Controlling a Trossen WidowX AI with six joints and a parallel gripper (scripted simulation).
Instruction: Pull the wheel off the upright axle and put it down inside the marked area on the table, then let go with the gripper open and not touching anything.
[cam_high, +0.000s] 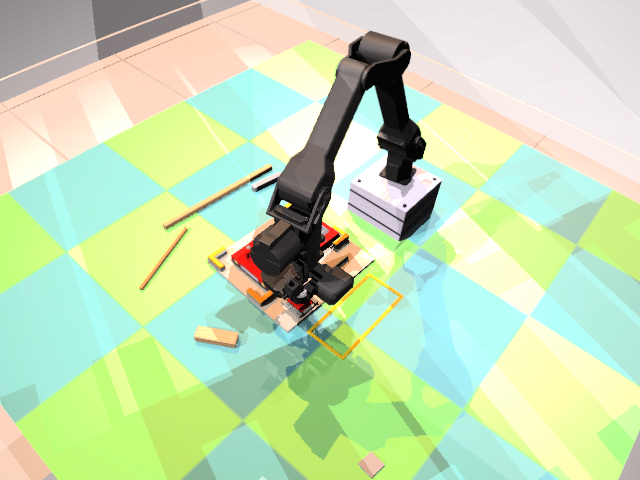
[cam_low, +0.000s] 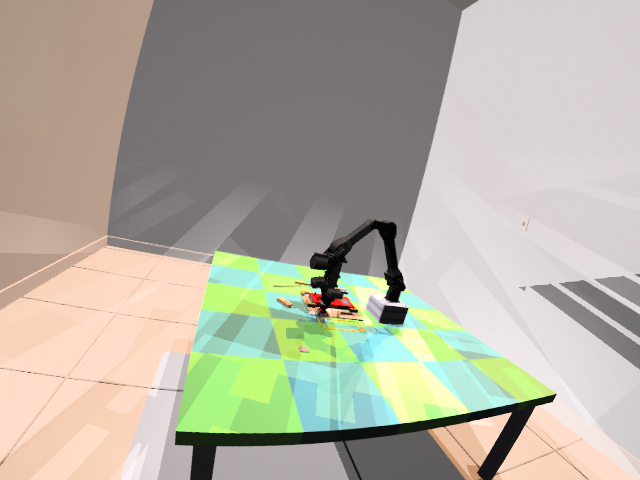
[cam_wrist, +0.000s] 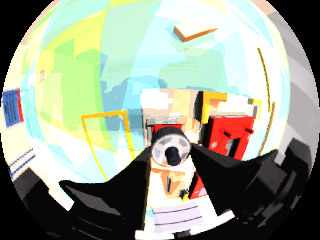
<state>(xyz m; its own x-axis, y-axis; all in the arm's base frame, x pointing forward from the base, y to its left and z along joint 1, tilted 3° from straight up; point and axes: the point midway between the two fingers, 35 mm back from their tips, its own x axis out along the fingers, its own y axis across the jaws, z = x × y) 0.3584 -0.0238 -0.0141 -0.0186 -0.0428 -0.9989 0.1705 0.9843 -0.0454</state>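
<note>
Now: the grey wheel right at my gripper tip.
</note>
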